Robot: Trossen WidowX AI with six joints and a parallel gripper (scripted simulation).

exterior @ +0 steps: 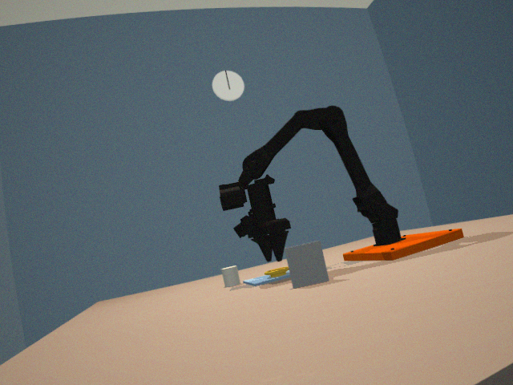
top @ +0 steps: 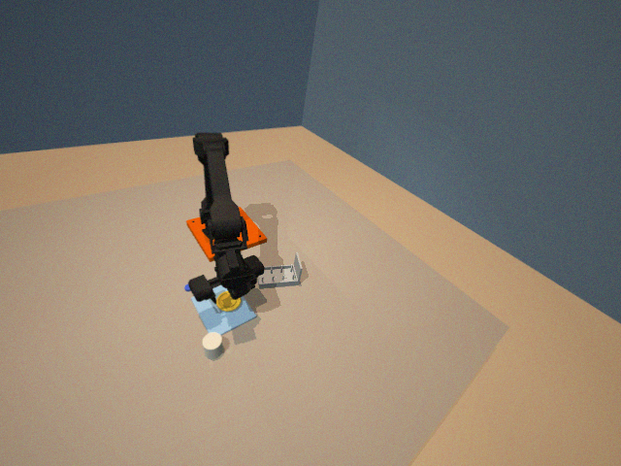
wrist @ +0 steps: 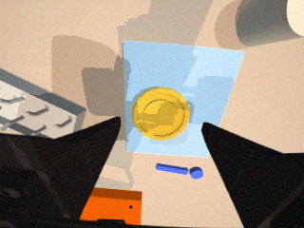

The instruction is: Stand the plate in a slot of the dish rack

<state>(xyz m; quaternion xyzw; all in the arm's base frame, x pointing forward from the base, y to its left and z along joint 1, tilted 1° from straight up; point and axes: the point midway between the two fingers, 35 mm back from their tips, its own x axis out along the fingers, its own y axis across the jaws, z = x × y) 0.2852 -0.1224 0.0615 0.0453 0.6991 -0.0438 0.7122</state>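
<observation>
The yellow plate lies 30 mm below my gripper tip. The rest, counted from my gripper tip: white cup (110 mm to the right, 90 mm ahead, 20 mm below); light blue mat (40 mm below, 20 mm to the right); blue spoon (120 mm behind, 40 mm to the right, 40 mm below).
</observation>
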